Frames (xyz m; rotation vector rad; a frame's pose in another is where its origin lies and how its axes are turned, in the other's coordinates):
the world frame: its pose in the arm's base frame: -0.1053 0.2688 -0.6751 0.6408 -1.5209 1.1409
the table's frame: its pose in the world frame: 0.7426 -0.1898 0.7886 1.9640 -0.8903 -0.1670
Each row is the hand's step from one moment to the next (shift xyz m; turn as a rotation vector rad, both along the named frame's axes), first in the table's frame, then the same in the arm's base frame.
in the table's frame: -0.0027 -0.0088 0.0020 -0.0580 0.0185 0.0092
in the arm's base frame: 0.0008 0.0094 0.0003 -0.0049 0.0038 -0.0613
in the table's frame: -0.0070 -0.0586 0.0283 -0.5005 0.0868 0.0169
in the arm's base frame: 0.0225 0.0608 0.0088 -0.1068 0.0922 -0.4883
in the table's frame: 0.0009 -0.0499 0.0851 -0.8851 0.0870 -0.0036
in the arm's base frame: 0.0798 0.0580 0.0003 -0.2246 0.2201 -0.8319
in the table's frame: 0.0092 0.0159 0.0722 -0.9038 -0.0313 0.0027
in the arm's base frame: 0.0729 -0.0078 -0.0133 -0.2294 0.3374 -0.8071
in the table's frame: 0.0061 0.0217 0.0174 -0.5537 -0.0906 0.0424
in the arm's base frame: 0.0195 -0.0198 -0.0062 -0.1049 0.2788 -0.4773
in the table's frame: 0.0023 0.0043 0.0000 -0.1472 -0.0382 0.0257
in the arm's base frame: 0.0008 -0.0048 0.0005 -0.0147 0.0893 -0.1249
